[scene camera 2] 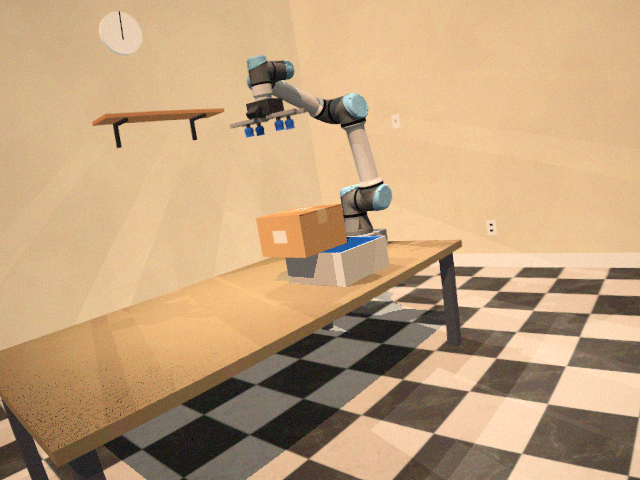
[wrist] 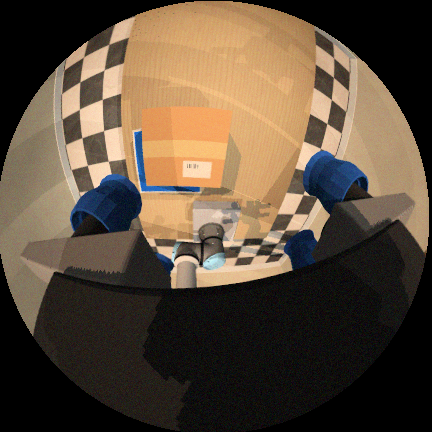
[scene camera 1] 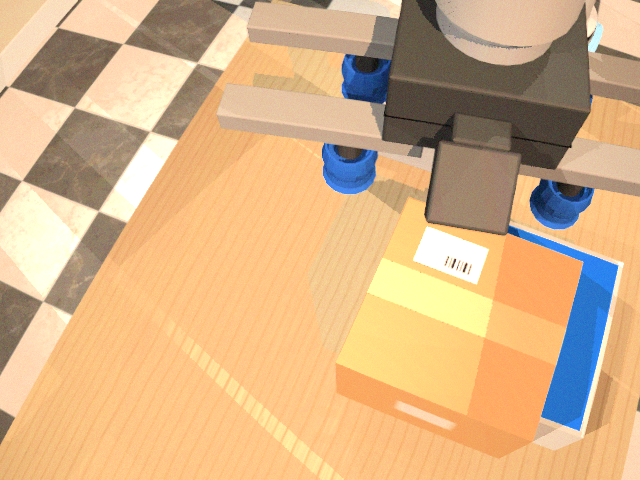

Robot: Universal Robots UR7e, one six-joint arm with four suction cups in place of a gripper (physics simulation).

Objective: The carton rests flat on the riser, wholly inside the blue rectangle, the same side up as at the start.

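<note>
The brown carton [scene camera 1: 423,335] [scene camera 2: 323,232] [wrist: 185,127] rests on the riser [scene camera 1: 560,436] [scene camera 2: 361,264], looks flat, and has its barcode label and tape strip on top. It covers part of the blue rectangle [scene camera 1: 581,356] [scene camera 2: 361,241] [wrist: 141,172] and sticks out past it on the left and near sides in scene camera 1. Blue shows along the right and back there. The carton's underside is hidden. My gripper [scene camera 1: 460,139] [scene camera 2: 269,127] is open, with its four suction cups hanging well above the carton and touching nothing; the cups also frame the wrist view.
The wooden table [scene camera 1: 206,268] [scene camera 2: 196,330] [wrist: 270,100] stands on a checkered floor. The arm's base [scene camera 2: 357,222] is at the table's far end, behind the riser. A wall shelf [scene camera 2: 160,115] is to the left of the arm in scene camera 2.
</note>
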